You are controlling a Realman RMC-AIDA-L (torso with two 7-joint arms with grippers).
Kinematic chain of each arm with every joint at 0, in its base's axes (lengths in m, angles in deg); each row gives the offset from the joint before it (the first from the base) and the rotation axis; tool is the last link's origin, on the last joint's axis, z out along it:
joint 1: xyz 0 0 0.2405 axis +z
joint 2: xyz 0 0 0 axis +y
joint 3: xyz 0 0 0.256 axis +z
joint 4: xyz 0 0 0 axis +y
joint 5: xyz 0 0 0.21 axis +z
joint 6: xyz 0 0 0 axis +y
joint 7: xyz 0 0 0.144 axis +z
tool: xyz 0 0 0
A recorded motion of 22 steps. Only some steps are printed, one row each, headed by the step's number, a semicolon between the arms.
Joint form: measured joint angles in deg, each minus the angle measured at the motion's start. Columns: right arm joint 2, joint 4, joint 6, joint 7, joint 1, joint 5, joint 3; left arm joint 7, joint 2, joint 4, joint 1, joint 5, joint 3, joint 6.
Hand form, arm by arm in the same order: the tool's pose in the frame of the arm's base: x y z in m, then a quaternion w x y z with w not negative. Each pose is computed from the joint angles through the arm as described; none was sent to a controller.
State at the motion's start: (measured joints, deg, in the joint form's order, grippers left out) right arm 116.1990 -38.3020 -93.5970 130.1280 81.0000 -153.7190 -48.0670; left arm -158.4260 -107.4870 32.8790 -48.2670 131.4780 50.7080 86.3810
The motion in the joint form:
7: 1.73 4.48 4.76 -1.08 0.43 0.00 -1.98; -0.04 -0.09 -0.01 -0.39 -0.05 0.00 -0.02
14: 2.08 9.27 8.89 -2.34 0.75 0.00 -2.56; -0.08 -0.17 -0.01 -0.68 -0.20 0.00 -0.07
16: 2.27 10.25 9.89 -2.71 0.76 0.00 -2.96; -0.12 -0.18 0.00 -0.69 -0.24 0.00 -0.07
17: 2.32 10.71 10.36 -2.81 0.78 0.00 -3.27; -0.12 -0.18 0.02 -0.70 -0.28 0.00 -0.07
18: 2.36 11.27 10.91 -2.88 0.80 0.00 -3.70; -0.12 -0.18 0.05 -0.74 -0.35 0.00 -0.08
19: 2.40 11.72 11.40 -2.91 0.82 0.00 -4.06; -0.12 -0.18 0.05 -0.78 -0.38 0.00 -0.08
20: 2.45 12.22 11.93 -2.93 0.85 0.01 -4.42; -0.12 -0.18 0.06 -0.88 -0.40 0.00 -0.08
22: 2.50 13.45 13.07 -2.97 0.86 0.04 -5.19; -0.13 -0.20 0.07 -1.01 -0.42 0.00 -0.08
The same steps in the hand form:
7: 0.0145 0.4291 -0.0327 0.04385 -0.97196 0.18462 -0.13891; -0.2240 0.4036 0.0361 0.05849 -0.73613 -0.67330 -0.03686
14: 0.0246 0.4288 -0.0483 0.04202 -0.97090 0.18631 -0.14448; -0.2214 0.4048 0.0355 0.05750 -0.73758 -0.67171 -0.03838
16: 0.0273 0.4282 -0.0525 0.04196 -0.97081 0.18454 -0.14736; -0.2212 0.4048 0.0355 0.05730 -0.73745 -0.67186 -0.03874
17: 0.0286 0.4280 -0.0542 0.04251 -0.97061 0.18369 -0.14958; -0.2210 0.4049 0.0355 0.05724 -0.73758 -0.67169 -0.03911
18: 0.0303 0.4279 -0.0562 0.04332 -0.97022 0.18293 -0.15274; -0.2205 0.4052 0.0356 0.05720 -0.73793 -0.67127 -0.03979
19: 0.0316 0.4278 -0.0578 0.04435 -0.96989 0.18237 -0.15521; -0.2201 0.4054 0.0356 0.05707 -0.73817 -0.67101 -0.04004
20: 0.0330 0.4277 -0.0596 0.04530 -0.96953 0.18199 -0.15764; -0.2193 0.4058 0.0356 0.05700 -0.73879 -0.67031 -0.04028
22: 0.0371 0.4273 -0.0633 0.04685 -0.96841 0.18248 -0.16339; -0.2183 0.4063 0.0355 0.05676 -0.73954 -0.66949 -0.04052

